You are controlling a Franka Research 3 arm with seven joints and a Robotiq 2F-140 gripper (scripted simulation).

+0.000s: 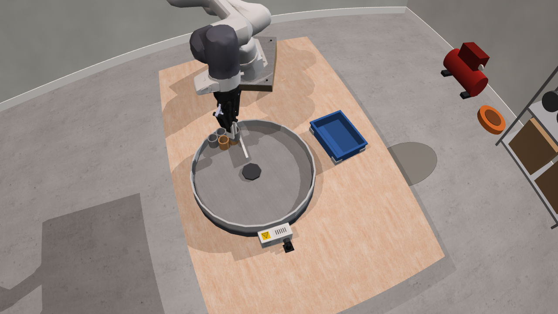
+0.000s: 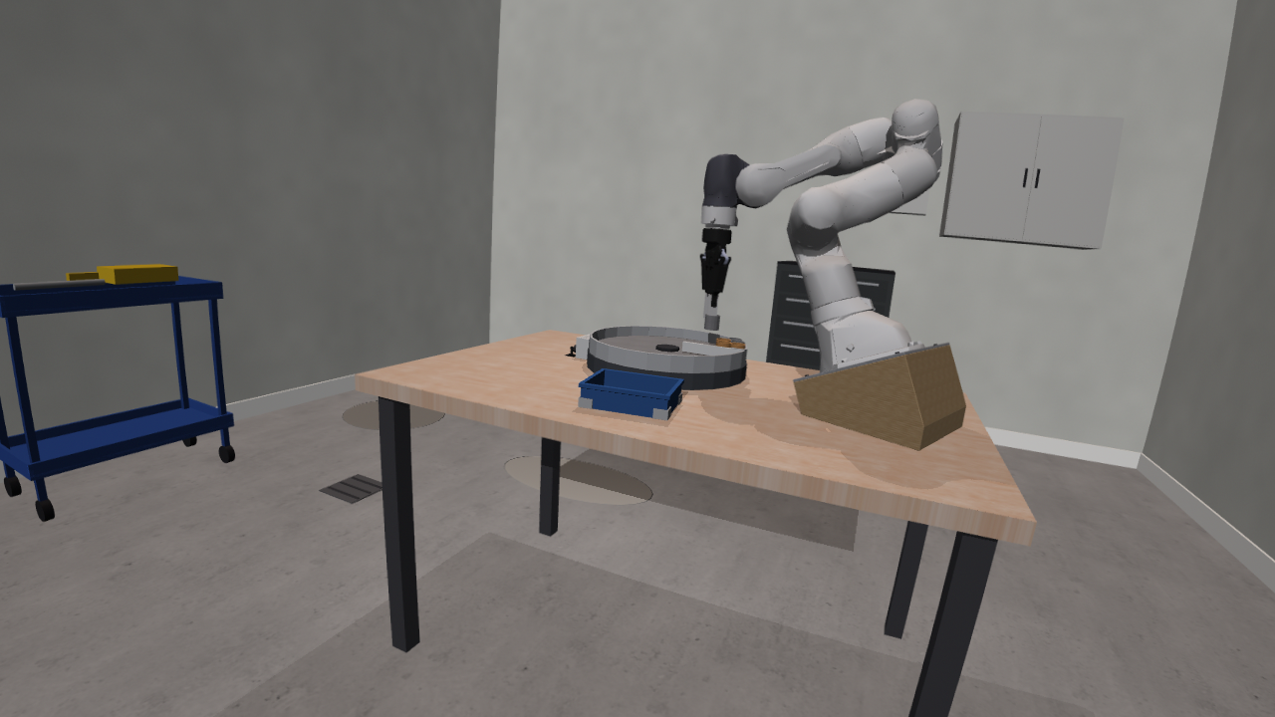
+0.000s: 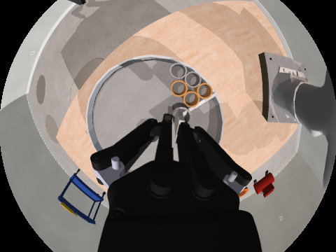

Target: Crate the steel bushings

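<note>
The blue crate lies 390 mm to the left of my hand, 150 mm below it and 30 mm behind it. Also, from my hand: round grey turning table: 130 mm below, 90 mm ahead, 50 mm to the left.
</note>
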